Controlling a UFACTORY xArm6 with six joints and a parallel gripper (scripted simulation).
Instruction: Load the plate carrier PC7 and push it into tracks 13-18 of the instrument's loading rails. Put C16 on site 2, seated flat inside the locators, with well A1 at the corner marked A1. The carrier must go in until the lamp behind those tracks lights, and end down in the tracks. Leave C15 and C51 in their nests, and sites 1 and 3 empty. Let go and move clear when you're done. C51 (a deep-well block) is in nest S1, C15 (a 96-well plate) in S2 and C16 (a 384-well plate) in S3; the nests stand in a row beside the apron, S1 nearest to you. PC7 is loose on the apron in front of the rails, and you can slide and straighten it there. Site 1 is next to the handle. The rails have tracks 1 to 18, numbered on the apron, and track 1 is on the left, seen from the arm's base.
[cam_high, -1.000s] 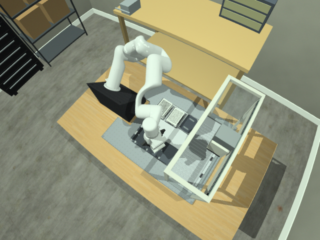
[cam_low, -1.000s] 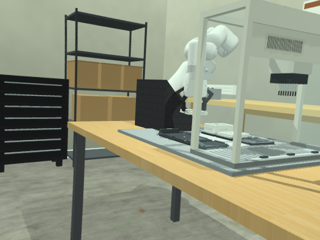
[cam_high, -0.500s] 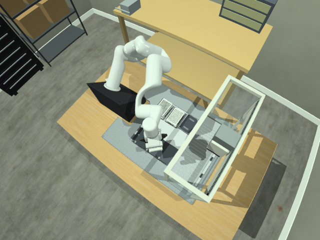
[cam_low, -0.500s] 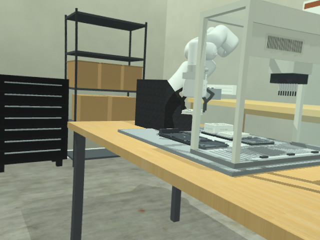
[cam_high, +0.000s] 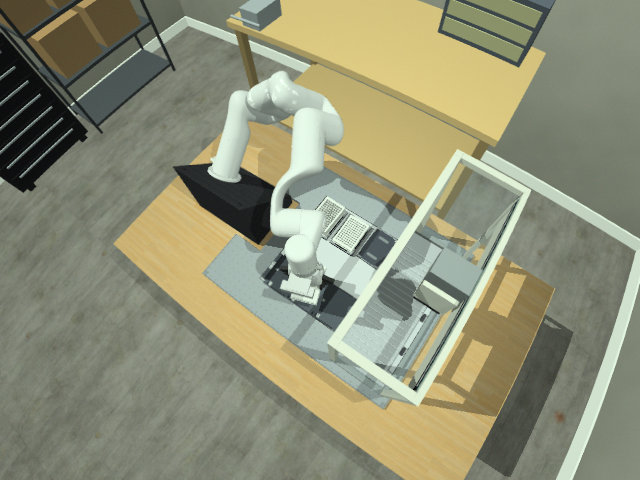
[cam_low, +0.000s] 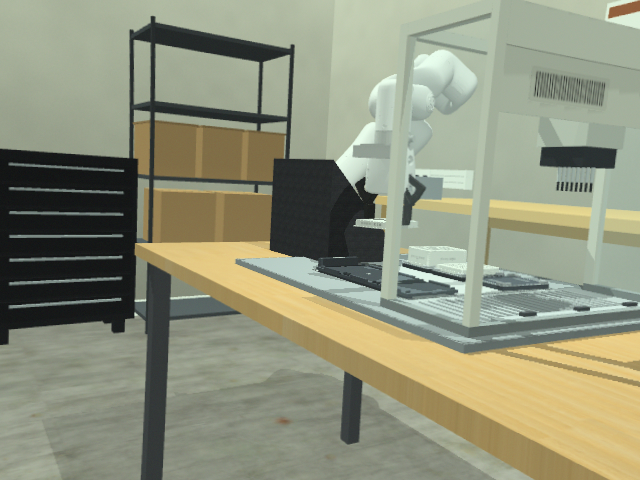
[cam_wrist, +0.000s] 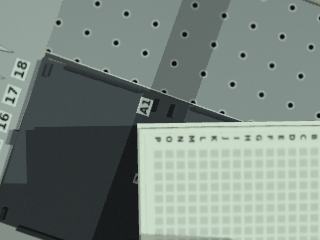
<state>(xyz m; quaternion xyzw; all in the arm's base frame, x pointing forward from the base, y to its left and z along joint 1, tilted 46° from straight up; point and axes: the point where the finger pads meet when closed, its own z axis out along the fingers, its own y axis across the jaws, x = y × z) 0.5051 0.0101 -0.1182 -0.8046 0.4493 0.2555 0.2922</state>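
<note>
Now: hand 1 cm past the carrier PC7 and 12 cm above it. The rest, counted from my hand: nest S3 (7 cm ahead, 29 cm to the left, 13 cm below); post (21 cm ahead, 11 cm to the right, 11 cm above).
</note>
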